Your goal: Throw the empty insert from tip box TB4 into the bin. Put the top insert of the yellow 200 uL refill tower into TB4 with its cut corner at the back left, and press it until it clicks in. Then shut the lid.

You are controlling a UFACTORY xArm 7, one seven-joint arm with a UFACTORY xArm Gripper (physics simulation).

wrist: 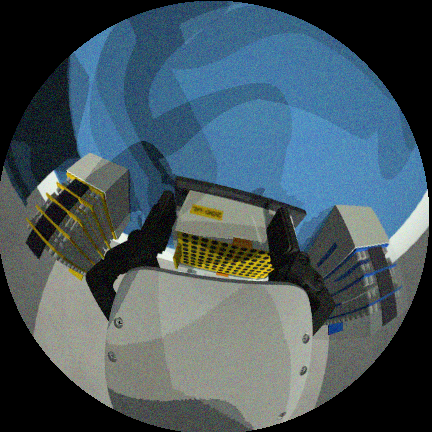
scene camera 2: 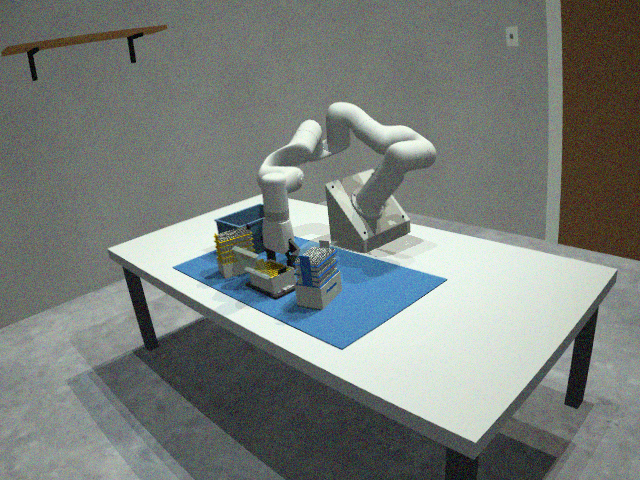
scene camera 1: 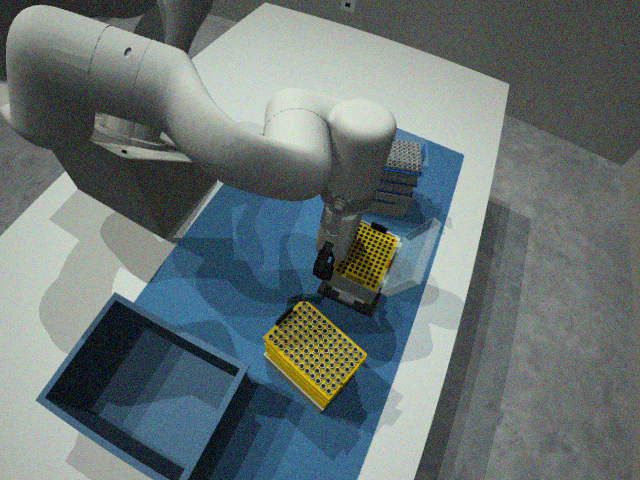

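Tip box TB4 (scene camera 2: 269, 284) (wrist: 227, 216) stands in a dark holder with its translucent lid (scene camera 1: 416, 257) open. The yellow insert (scene camera 1: 373, 255) (wrist: 220, 255), its holes without tips, sits in the box. My gripper (scene camera 2: 282, 253) (wrist: 224, 210) is open and empty; in the wrist view its fingers stand at either side of the box. In scene camera 1 the wrist hides part of the insert and one finger. The yellow refill tower (scene camera 1: 315, 351) (scene camera 2: 233, 253) (wrist: 86, 215) stands beside the box, filled inserts stacked. The blue-grey bin (scene camera 1: 77, 349) is beyond it.
A blue refill tower (scene camera 1: 404, 156) (scene camera 2: 316, 294) (wrist: 362, 225) stands close on the box's other side. All stand on the blue mat (scene camera 2: 372, 304). The arm's angled base (scene camera 2: 345, 222) is on the white table (scene camera 2: 491, 330). A wooden shelf (scene camera 2: 82, 39) hangs on the wall.
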